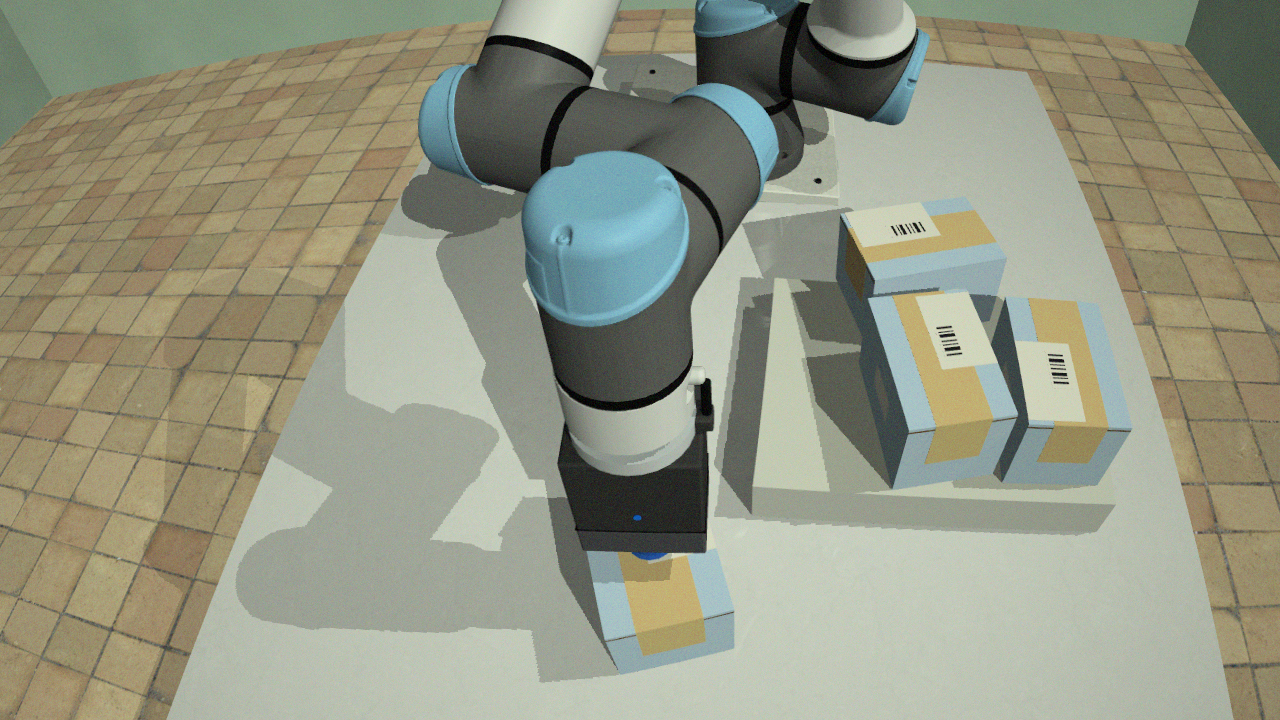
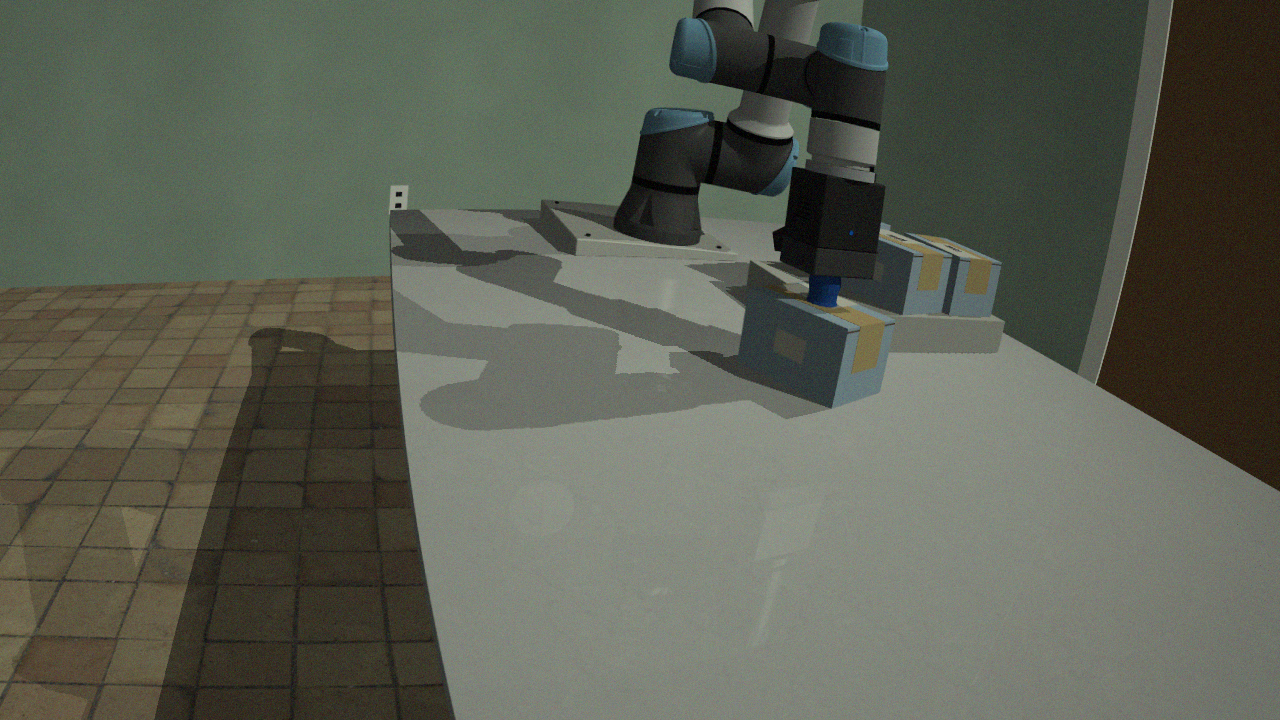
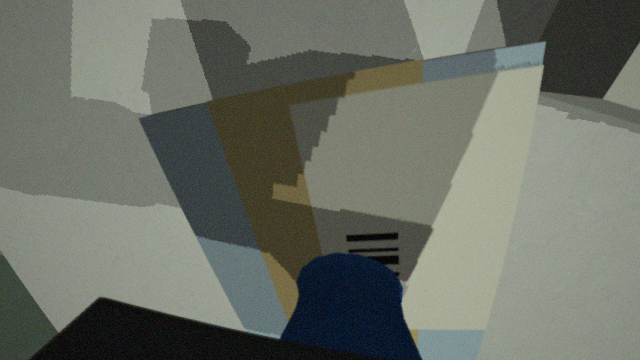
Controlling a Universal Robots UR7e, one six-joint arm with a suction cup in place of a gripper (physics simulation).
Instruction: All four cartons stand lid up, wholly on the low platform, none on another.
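Places are measured from the arm's base along level axes (x right, y ahead, z up), in metres.
Pixels of known places: hand at its tool point: (image 2: pixel 819 313) (image 3: pixel 349 263); arm's base at its link origin: (image 2: pixel 656 232).
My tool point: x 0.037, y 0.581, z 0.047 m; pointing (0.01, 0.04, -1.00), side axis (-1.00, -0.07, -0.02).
Observation:
Ahead of a thing's pixels: the offset from my tool point to its top centre. Level surfaces: height alone.
Four light-blue cartons have tan tape and a white barcode label on the lid. Three cartons {dy -0.291, dx -0.218, dz +0.061 m} (image 1: pixel 922 242) {dy -0.148, dx -0.217, dz +0.061 m} (image 1: pixel 939 380) {dy -0.148, dx -0.329, dz +0.061 m} (image 1: pixel 1060 385) stand lid up on the low platform {dy -0.186, dx -0.234, dz -0.023 m} (image 1: pixel 787 429) (image 2: pixel 949 330) at the right. The fourth carton {dy +0.003, dx +0.000, dz +0.013 m} (image 1: pixel 666 609) (image 2: pixel 796 349) (image 3: pixel 380 156) is lid up on the table, off the platform, in front of its left corner. My suction cup (image 1: pixel 646 556) (image 2: pixel 825 290) (image 3: pixel 348 304) presses on this carton's lid near the label's barcode end. I cannot tell whether the carton rests on the table or hangs just above it.
The grey table {dz -0.071 m} (image 1: pixel 895 609) (image 2: pixel 716 555) carries the arm's base plate (image 2: pixel 582 235) at the back. The left part of the platform is bare. The table's edges drop to a tiled floor (image 1: pixel 133 269) on the left.

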